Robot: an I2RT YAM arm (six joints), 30 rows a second.
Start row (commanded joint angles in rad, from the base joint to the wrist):
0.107, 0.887, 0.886, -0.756, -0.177, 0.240
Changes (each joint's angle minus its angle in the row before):
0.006, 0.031, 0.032, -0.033, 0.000, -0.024
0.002, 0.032, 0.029, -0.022, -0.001, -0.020
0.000, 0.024, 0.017, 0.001, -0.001, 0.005
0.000, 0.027, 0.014, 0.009, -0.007, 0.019
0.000, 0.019, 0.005, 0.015, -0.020, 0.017
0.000, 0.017, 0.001, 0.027, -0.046, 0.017
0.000, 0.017, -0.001, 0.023, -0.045, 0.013
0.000, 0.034, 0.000, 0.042, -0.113, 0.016
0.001, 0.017, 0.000, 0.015, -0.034, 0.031
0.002, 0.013, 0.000, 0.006, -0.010, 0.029
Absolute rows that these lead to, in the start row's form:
0.113, 0.918, 0.918, -0.789, -0.177, 0.216
0.115, 0.950, 0.947, -0.811, -0.178, 0.196
0.115, 0.974, 0.964, -0.810, -0.179, 0.201
0.115, 1.001, 0.978, -0.801, -0.186, 0.220
0.115, 1.020, 0.983, -0.786, -0.206, 0.237
0.115, 1.037, 0.984, -0.759, -0.252, 0.254
0.115, 1.054, 0.983, -0.736, -0.297, 0.267
0.115, 1.088, 0.983, -0.694, -0.410, 0.283
0.116, 1.105, 0.983, -0.679, -0.444, 0.314
0.118, 1.118, 0.983, -0.673, -0.454, 0.343

